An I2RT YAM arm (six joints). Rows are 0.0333 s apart.
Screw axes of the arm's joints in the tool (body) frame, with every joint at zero. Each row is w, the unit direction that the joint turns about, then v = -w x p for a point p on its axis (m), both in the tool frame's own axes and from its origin. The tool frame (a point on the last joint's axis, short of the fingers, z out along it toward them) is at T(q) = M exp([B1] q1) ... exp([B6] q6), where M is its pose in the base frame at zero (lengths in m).
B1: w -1 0 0 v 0 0.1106 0
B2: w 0 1 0 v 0.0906 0 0.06
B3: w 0 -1 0 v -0.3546 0 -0.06
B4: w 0 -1 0 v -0.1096 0 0
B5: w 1 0 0 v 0 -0.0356 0
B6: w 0 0 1 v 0 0 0
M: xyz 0.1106 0 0.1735 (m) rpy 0 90 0 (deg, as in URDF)
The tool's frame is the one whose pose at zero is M.
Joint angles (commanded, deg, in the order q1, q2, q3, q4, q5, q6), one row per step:
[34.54, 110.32, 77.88, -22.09, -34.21, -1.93]
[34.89, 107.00, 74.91, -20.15, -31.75, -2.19]
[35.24, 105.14, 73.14, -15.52, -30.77, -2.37]
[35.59, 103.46, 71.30, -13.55, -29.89, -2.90]
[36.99, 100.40, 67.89, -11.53, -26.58, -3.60]
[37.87, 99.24, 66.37, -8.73, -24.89, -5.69]
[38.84, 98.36, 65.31, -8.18, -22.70, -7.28]
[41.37, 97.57, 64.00, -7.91, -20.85, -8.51]
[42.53, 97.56, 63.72, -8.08, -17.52, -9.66]
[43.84, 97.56, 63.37, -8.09, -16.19, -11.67]
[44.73, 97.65, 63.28, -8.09, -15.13, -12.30]
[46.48, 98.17, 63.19, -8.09, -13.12, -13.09]
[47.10, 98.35, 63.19, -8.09, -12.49, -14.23]
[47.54, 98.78, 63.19, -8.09, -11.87, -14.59]
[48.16, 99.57, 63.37, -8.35, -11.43, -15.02]
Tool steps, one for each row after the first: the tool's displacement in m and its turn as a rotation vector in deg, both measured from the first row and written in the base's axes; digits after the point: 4 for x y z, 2 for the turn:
[-0.0091, -0.0049, 0.0082, -0.35, -3.20, -0.94]
[-0.0114, -0.0041, 0.0162, 1.76, -7.61, -1.18]
[-0.0168, -0.0056, 0.0195, 2.21, -9.85, -1.09]
[-0.0309, -0.0064, 0.0225, 1.15, -13.12, -1.45]
[-0.0360, -0.0041, 0.0249, 1.34, -17.30, -0.50]
[-0.0420, -0.0023, 0.0249, 0.04, -19.67, 0.03]
[-0.0558, 0.0064, 0.0226, -1.08, -21.17, 2.15]
[-0.0601, 0.0100, 0.0204, -3.50, -23.09, 1.96]
[-0.0661, 0.0149, 0.0183, -4.73, -24.87, 3.82]
[-0.0698, 0.0185, 0.0172, -5.47, -25.67, 4.47]
[-0.0766, 0.0260, 0.0133, -6.96, -26.73, 5.58]
[-0.0791, 0.0287, 0.0121, -7.58, -27.71, 6.61]
[-0.0804, 0.0309, 0.0094, -8.25, -27.95, 7.00]
[-0.0823, 0.0345, 0.0051, -9.06, -27.86, 7.83]

